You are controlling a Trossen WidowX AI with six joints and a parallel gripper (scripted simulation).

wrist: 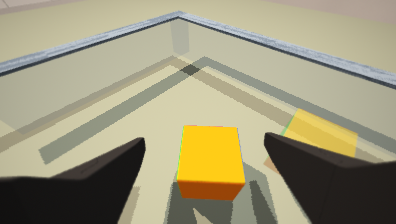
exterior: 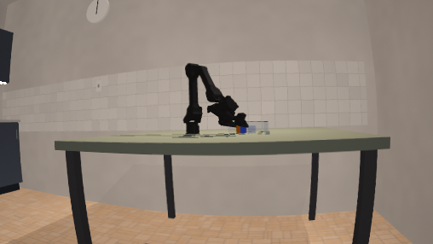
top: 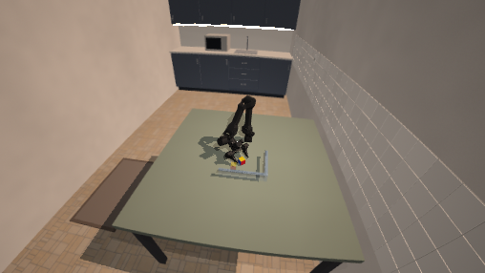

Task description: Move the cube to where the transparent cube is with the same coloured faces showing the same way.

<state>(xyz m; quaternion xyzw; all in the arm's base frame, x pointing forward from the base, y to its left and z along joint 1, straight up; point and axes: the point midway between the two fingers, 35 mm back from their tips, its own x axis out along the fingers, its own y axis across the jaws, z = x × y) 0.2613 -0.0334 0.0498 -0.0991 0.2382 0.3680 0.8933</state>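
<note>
Now: the transparent cube 7 cm ahead of my hand, 4 cm to the right of it and 3 cm below it. Round my hand: fence: 15 cm ahead, 3 cm to the left, 1 cm below.
</note>
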